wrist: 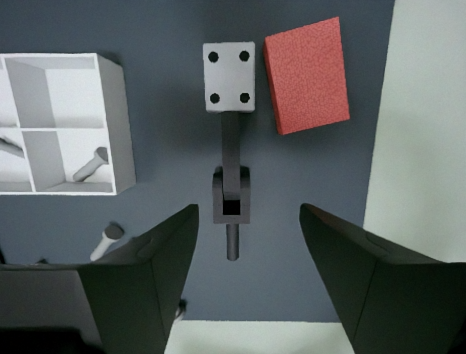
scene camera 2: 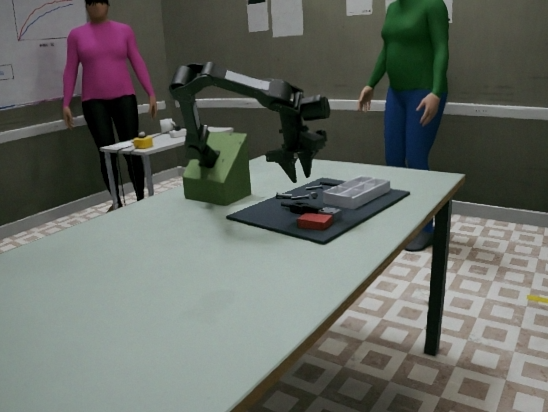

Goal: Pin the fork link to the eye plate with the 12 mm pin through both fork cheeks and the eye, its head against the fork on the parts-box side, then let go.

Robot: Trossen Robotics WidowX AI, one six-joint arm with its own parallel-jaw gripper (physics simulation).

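Places are measured from the arm's base along level axes (x ahead, y left, z up), in metres.
Pixels of known places: gripper, fingertip midpoint: point(wrist: 249, 211) point(scene camera 2: 301, 180); arm's base, origin of the base link: point(scene camera 2: 209, 158).
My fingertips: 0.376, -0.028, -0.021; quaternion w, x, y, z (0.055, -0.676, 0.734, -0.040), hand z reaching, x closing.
Observation:
Ahead of a thing's pixels: the offset from my fingertips to its top centre, as dx, dy, dz. "spot": to the spot under its first point. Level surfaces: height alone.
The eye plate {+0.082, +0.006, -0.074} point(scene camera 2: 330, 211) point(wrist: 229, 75) is a light grey four-hole plate with a dark bar. The bar's end lies between the cheeks of the dark fork link {-0.041, +0.016, -0.074} point(scene camera 2: 296, 206) point(wrist: 218, 202), whose round rod points away from the plate. In the wrist view, a grey headed pin {-0.065, +0.154, -0.080} point(wrist: 103, 246) lies on the mat on the parts-box side, and another pin {-0.136, +0.098, -0.078} point(wrist: 180, 308) is mostly hidden by the left finger. In the scene view, pins {spot: -0.129, +0.095, -0.091} point(scene camera 2: 285, 196) lie behind the fork. I cannot tell which is 12 mm. My gripper point(scene camera 2: 300, 178) point(wrist: 249, 211) is open and empty, above the fork link.
The light grey parts box {+0.060, +0.210, -0.063} point(scene camera 2: 356, 194) point(wrist: 119, 125) has compartments, with a headed pin {+0.019, +0.146, -0.078} point(wrist: 91, 166) in one. A red block {+0.075, -0.056, -0.075} point(scene camera 2: 315, 221) point(wrist: 310, 77) lies beside the eye plate, opposite the box. All are on the dark mat {dz -0.098} point(scene camera 2: 265, 217) point(wrist: 300, 170).

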